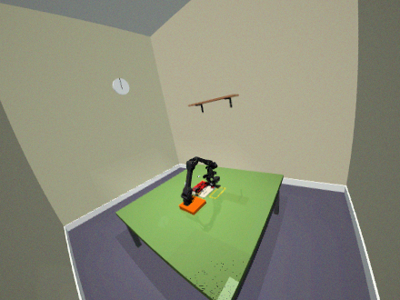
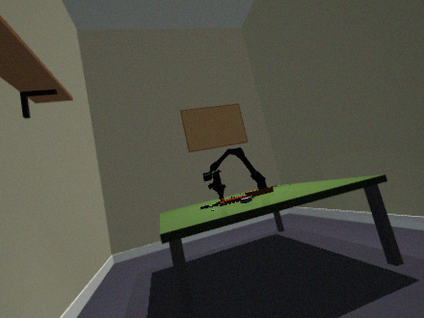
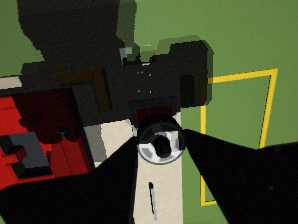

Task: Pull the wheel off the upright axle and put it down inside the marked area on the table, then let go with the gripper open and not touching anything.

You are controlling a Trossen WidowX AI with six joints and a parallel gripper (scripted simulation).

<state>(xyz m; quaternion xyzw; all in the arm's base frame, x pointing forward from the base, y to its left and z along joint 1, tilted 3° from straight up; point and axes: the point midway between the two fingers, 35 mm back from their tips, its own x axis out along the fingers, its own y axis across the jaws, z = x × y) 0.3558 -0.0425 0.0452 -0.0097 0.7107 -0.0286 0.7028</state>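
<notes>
Right now the grey task board is 50 mm behind my gripper tip, 100 mm to the left of it and 30 mm below it.
</notes>
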